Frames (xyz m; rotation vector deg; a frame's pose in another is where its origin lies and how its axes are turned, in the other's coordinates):
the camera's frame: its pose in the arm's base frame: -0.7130 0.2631 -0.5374 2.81 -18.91 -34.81
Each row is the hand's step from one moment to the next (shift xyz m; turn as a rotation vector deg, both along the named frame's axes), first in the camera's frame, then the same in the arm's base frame.
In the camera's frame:
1: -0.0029 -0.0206 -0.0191 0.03 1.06 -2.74
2: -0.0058 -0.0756 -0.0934 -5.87 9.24 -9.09
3: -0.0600 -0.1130 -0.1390 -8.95 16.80 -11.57
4: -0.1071 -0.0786 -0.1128 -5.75 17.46 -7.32
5: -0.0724 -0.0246 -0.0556 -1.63 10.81 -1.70
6: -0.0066 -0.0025 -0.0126 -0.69 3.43 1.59
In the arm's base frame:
1: -0.0075 -0.0163 -0.0218 1.48 0.71 -2.43
2: -0.0165 -0.0636 -0.1008 3.48 10.46 -9.00
3: -0.0644 -0.0659 -0.1650 6.07 18.29 -11.17
4: -0.0900 -0.0095 -0.1489 7.54 17.24 -6.12
5: -0.0517 0.0181 -0.0771 5.26 9.72 -0.55
6: -0.0025 0.0010 -0.0142 0.86 3.29 1.79

